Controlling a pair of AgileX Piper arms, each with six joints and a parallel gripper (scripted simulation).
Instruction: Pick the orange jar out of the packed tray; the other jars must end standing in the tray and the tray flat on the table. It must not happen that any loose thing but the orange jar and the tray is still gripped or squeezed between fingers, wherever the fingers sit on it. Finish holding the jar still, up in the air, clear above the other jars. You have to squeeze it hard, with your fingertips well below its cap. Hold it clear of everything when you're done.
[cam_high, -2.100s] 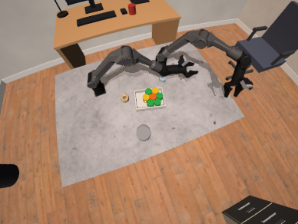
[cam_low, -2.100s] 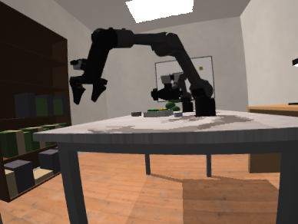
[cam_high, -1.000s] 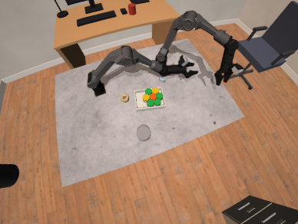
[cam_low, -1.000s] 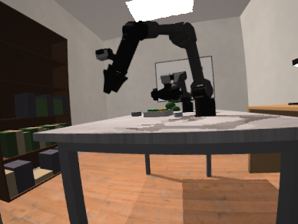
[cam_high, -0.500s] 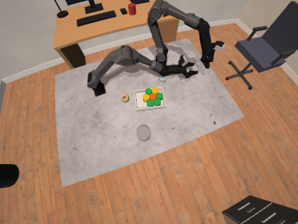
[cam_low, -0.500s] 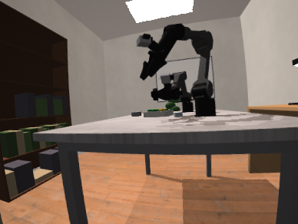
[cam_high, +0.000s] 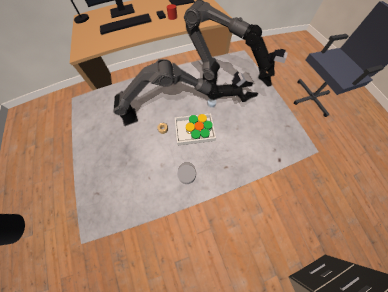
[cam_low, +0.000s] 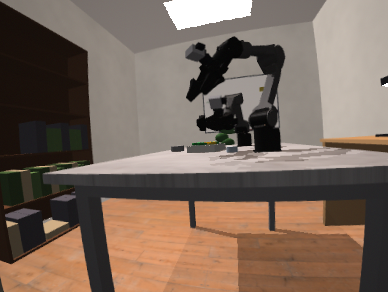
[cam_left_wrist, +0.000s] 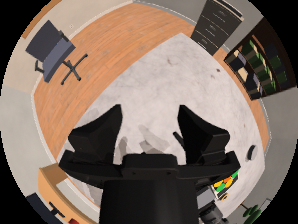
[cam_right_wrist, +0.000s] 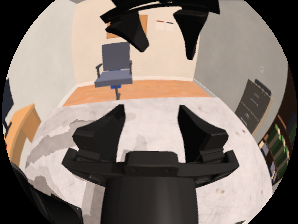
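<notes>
Right now my right hand is 33 cm to the left of the orange jar, 9 cm above it and 4 cm short of it. From my right hand the other things lie so: light blue disc 19 cm to the right, 10 cm below, 8 cm behind; then tan ring 50 cm to the right, 10 cm below, 5 cm behind; then cream tray 36 cm to the right, 10 cm below, 3 cm ahead.
</notes>
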